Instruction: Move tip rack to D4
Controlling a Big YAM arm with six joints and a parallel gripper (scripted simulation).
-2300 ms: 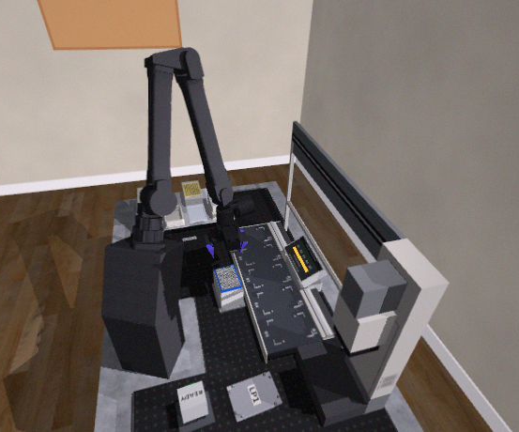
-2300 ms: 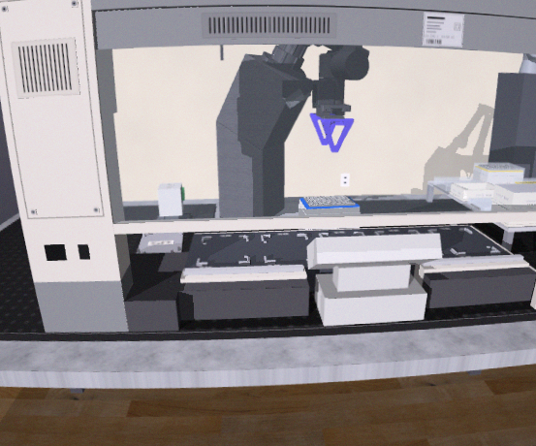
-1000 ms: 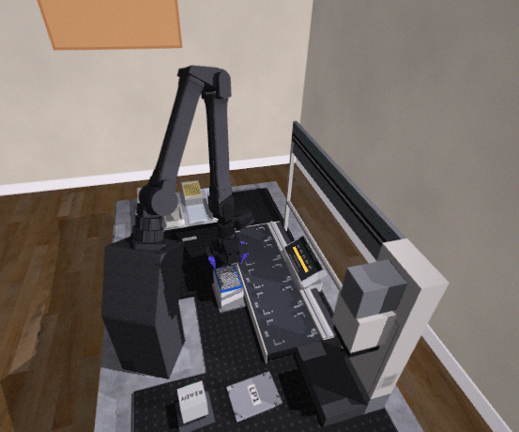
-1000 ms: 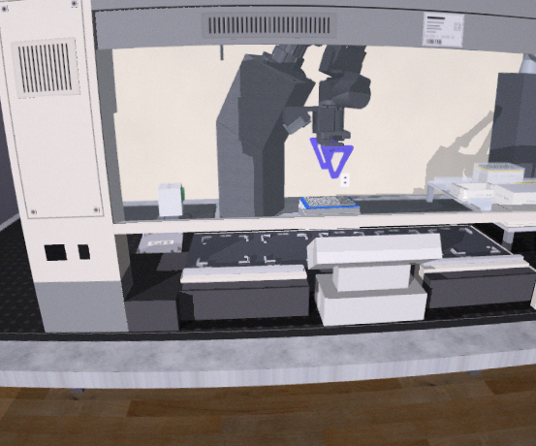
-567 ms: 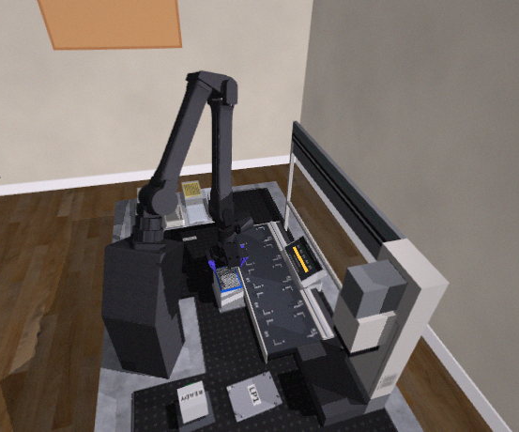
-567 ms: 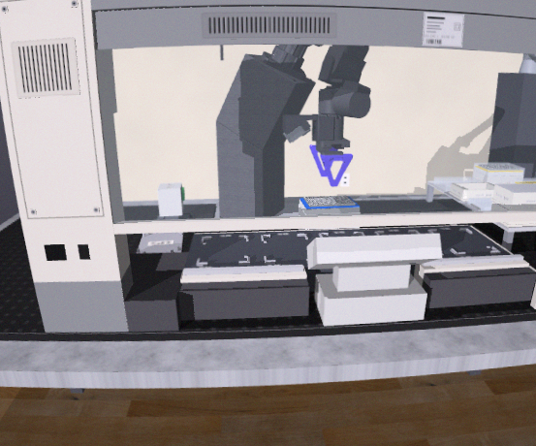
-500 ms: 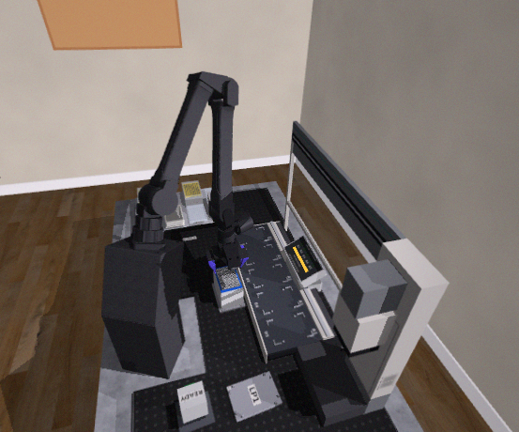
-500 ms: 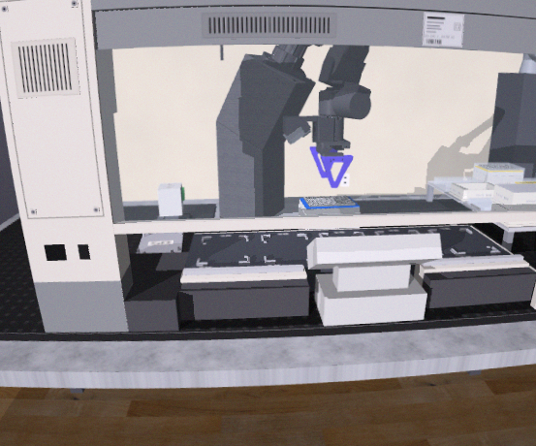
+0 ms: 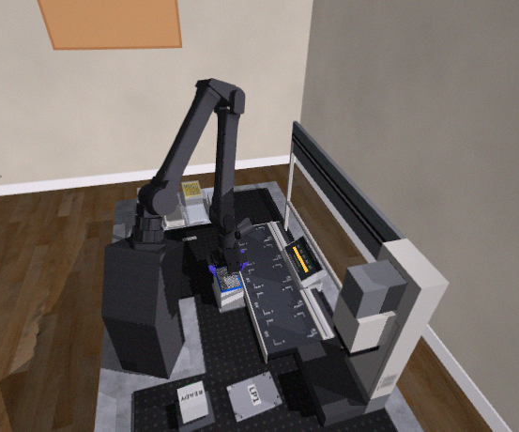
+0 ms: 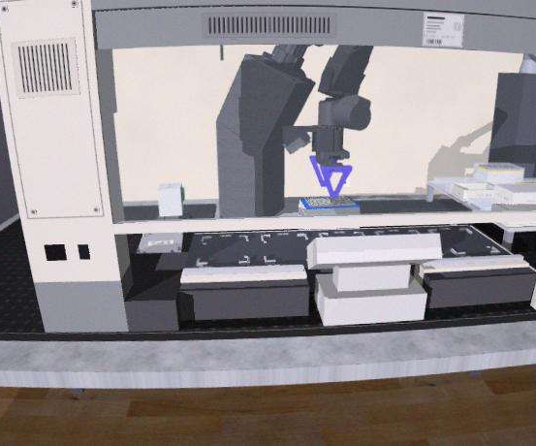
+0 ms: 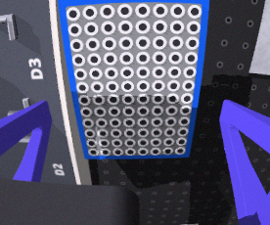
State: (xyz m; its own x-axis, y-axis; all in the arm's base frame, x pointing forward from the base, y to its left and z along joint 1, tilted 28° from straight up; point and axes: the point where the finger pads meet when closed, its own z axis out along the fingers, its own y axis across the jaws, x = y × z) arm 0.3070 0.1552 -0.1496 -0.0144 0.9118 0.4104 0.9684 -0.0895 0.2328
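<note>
My hand is 10 mm short of the tip rack, 10 mm to the left of it and 60 mm above it. The rest, counted from my hand: shelf label: 100 mm behind, 380 mm to the left, 130 mm below; then ready block: 190 mm behind, 360 mm to the right, 50 mm below; then regrip nest RG: 130 mm below.
</note>
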